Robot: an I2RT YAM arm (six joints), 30 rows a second.
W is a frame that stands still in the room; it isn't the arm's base.
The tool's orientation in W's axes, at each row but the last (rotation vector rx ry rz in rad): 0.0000, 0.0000, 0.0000; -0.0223, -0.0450, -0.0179; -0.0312, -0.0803, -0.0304; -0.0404, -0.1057, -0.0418; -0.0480, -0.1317, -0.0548; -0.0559, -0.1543, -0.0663; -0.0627, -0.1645, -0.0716; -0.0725, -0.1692, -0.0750; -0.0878, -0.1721, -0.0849; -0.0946, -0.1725, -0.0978; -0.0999, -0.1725, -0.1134; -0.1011, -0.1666, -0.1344
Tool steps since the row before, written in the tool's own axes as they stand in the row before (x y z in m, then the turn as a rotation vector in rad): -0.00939, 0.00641, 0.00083, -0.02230, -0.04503, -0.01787; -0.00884, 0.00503, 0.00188, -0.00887, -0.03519, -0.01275; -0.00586, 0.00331, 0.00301, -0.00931, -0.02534, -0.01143; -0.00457, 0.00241, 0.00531, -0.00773, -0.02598, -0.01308; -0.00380, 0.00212, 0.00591, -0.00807, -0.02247, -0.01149; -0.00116, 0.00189, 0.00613, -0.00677, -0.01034, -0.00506; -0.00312, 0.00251, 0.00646, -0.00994, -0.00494, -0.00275; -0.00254, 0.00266, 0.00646, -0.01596, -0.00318, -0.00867; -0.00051, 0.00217, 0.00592, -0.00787, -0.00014, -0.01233; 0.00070, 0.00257, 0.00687, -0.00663, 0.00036, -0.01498; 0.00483, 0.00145, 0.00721, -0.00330, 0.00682, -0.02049; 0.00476, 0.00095, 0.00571, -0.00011, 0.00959, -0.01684
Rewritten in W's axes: -0.00939, 0.00641, 0.00083, -0.02230, -0.04503, -0.01787; -0.00882, 0.00522, 0.00137, -0.00894, -0.03531, -0.01236; -0.00597, 0.00357, 0.00243, -0.00917, -0.02542, -0.01138; -0.00499, 0.00281, 0.00470, -0.00745, -0.02619, -0.01283; -0.00441, 0.00261, 0.00525, -0.00779, -0.02259, -0.01145; -0.00194, 0.00233, 0.00577, -0.00663, -0.01019, -0.00552; -0.00392, 0.00315, 0.00570, -0.00971, -0.00445, -0.00408; -0.00335, 0.00333, 0.00574, -0.01451, -0.00275, -0.01104; -0.00129, 0.00275, 0.00555, -0.00568, -0.00070, -0.01346; -0.00019, 0.00319, 0.00664, -0.00397, -0.00059, -0.01589; 0.00371, 0.00172, 0.00779, 0.00098, 0.00486, -0.02128; 0.00388, 0.00098, 0.00634, 0.00392, 0.00759, -0.01739
